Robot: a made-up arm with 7 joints.
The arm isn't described. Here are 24 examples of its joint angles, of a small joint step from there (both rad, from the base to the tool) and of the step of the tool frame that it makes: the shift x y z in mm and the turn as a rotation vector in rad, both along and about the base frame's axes.
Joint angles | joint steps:
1: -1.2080 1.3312 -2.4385 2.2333 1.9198 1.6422 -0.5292 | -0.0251 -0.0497 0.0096 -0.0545 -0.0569 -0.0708 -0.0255
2: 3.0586 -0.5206 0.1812 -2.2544 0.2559 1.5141 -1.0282 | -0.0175 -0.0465 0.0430 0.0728 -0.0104 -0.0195 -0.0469
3: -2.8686 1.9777 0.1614 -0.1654 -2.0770 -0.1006 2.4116 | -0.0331 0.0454 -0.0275 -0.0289 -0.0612 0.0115 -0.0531
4: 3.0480 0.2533 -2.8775 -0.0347 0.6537 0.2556 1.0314 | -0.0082 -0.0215 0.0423 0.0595 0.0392 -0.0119 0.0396
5: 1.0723 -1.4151 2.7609 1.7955 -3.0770 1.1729 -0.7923 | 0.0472 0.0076 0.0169 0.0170 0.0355 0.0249 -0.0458
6: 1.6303 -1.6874 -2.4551 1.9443 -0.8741 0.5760 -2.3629 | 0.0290 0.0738 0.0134 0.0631 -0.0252 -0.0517 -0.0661
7: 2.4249 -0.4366 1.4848 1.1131 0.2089 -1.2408 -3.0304 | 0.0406 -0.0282 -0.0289 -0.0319 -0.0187 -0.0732 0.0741
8: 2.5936 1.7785 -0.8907 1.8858 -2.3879 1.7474 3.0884 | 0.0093 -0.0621 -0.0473 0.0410 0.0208 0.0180 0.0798
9: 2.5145 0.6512 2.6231 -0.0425 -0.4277 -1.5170 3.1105 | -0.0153 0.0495 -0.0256 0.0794 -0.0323 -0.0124 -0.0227
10: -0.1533 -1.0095 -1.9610 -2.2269 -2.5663 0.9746 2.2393 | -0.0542 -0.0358 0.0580 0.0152 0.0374 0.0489 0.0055
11: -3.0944 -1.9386 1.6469 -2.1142 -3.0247 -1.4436 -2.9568 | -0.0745 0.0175 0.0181 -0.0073 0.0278 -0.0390 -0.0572
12: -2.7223 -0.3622 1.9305 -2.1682 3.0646 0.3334 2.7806 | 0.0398 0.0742 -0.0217 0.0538 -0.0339 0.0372 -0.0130
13: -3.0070 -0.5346 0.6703 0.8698 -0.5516 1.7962 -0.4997 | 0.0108 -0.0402 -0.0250 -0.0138 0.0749 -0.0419 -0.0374
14: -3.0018 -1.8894 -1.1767 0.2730 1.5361 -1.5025 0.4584 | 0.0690 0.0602 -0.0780 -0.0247 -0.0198 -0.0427 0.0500
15: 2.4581 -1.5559 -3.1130 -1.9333 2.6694 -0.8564 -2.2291 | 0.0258 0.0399 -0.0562 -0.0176 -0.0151 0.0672 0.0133
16: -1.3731 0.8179 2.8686 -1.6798 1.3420 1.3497 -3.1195 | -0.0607 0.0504 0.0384 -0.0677 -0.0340 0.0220 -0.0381
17: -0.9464 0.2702 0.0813 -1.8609 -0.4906 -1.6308 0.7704 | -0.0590 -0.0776 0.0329 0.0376 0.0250 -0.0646 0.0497
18: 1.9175 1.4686 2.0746 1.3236 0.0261 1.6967 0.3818 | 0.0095 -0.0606 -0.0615 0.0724 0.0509 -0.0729 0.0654
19: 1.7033 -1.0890 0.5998 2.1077 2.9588 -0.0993 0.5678 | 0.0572 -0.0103 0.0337 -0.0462 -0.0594 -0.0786 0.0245
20: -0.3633 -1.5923 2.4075 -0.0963 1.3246 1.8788 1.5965 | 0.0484 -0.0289 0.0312 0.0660 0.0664 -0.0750 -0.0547
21: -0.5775 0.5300 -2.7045 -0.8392 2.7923 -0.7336 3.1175 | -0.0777 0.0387 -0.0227 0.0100 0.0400 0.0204 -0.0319
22: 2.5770 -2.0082 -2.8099 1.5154 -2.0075 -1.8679 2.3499 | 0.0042 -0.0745 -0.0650 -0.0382 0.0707 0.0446 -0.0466
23: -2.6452 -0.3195 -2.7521 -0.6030 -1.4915 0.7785 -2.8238 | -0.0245 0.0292 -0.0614 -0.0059 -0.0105 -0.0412 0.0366
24: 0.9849 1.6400 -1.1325 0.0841 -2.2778 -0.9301 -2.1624 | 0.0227 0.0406 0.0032 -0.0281 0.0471 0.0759 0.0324
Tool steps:
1: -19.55 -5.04 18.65 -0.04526 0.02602 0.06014
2: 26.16 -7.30 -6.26 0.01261 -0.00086 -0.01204
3: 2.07 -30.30 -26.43 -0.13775 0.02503 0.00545
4: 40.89 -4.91 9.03 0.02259 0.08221 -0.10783
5: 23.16 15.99 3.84 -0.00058 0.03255 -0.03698
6: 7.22 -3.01 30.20 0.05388 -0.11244 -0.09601
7: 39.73 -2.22 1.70 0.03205 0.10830 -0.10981
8: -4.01 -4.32 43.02 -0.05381 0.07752 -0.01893
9: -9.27 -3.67 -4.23 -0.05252 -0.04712 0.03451
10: -2.82 -12.77 -16.70 0.04590 0.02614 0.03544
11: 28.14 28.49 9.13 0.05126 -0.02942 0.08184
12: -22.35 -2.65 11.65 -0.07003 -0.08265 -0.03449
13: 26.44 -4.20 0.67 0.00659 0.04782 -0.09133
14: -1.58 -37.48 33.40 0.11589 -0.02152 -0.04160
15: -2.10 -43.53 16.08 0.13379 -0.04909 -0.00936
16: -22.14 -17.93 -43.77 -0.15463 0.02861 0.03641
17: -11.73 -19.17 -5.41 0.06751 -0.03337 0.10131
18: -2.48 42.30 10.10 -0.05128 -0.11130 -0.02271
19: -2.86 29.13 3.30 -0.01758 -0.05075 -0.02800
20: -10.93 30.31 -32.95 0.10459 0.04717 -0.00232
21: -4.52 65.73 -22.07 -0.03550 0.04014 0.11824
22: -27.16 -3.41 -42.07 0.10060 0.07144 0.05580
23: -40.67 7.92 5.81 0.00619 -0.08869 0.08369
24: -26.97 -20.34 -26.85 -0.08250 0.02580 -0.03407
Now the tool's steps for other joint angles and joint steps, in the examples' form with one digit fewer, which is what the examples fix.
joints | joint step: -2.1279 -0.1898 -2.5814 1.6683 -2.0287 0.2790 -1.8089 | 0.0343 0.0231 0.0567 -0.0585 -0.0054 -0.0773 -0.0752
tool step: -50.2 1.0 34.4 -0.0432 -0.0660 -0.1656
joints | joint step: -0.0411 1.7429 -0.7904 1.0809 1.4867 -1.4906 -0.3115 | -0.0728 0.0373 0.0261 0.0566 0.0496 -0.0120 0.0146
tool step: -57.0 40.8 -31.1 -0.0281 0.0294 0.1438
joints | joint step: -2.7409 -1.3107 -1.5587 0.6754 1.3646 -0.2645 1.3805 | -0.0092 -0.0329 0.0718 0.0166 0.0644 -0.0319 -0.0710
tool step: -0.4 1.4 -10.9 -0.0133 0.0662 -0.0328
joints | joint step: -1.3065 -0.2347 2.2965 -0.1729 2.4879 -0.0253 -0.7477 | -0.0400 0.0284 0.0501 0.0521 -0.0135 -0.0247 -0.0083
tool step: 28.6 3.2 5.1 0.0242 0.0660 0.0242
